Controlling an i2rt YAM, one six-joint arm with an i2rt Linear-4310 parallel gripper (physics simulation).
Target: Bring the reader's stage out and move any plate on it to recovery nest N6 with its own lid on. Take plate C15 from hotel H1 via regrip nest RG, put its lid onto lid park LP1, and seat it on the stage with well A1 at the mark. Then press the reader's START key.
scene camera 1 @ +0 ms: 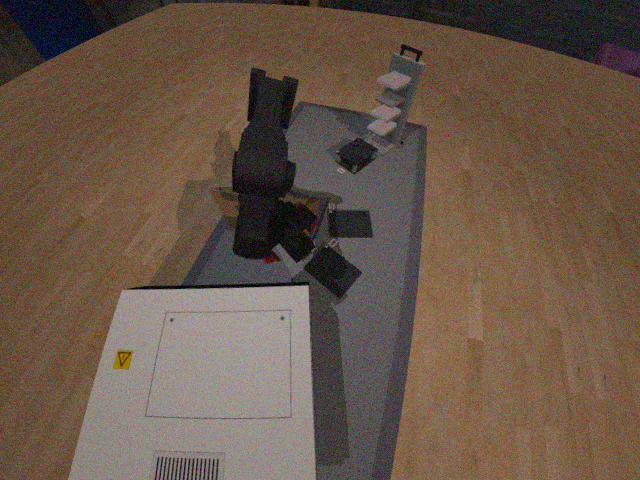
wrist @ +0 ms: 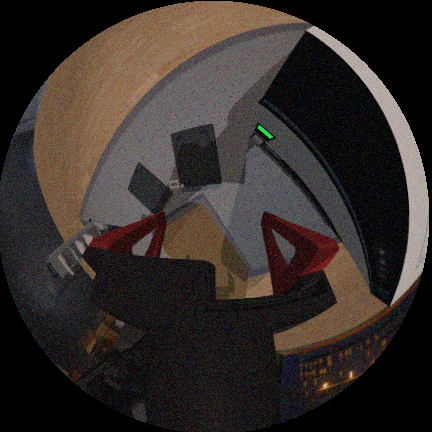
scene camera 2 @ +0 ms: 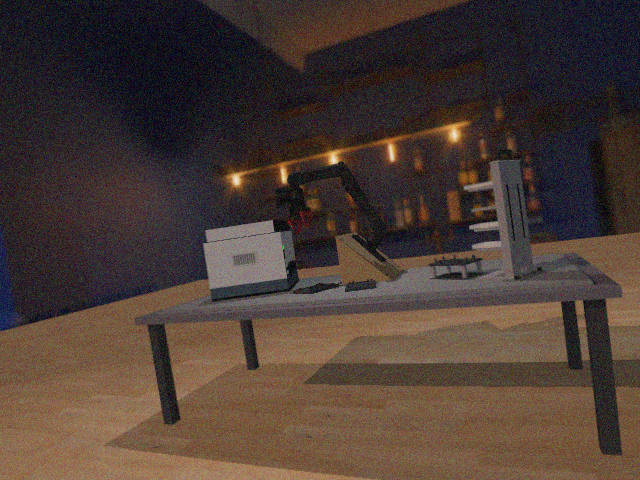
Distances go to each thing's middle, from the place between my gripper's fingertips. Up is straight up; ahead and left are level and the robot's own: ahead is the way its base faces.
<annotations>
My gripper is now 1 cm past the reader [scene camera 2: 273, 250], 32 cm to the left of it and 12 cm above it. The rest, counted from my hand: lid pad LP1 [scene camera 1: 343, 224]: 7 cm ahead, 29 cm to the left, 25 cm below.
</annotations>
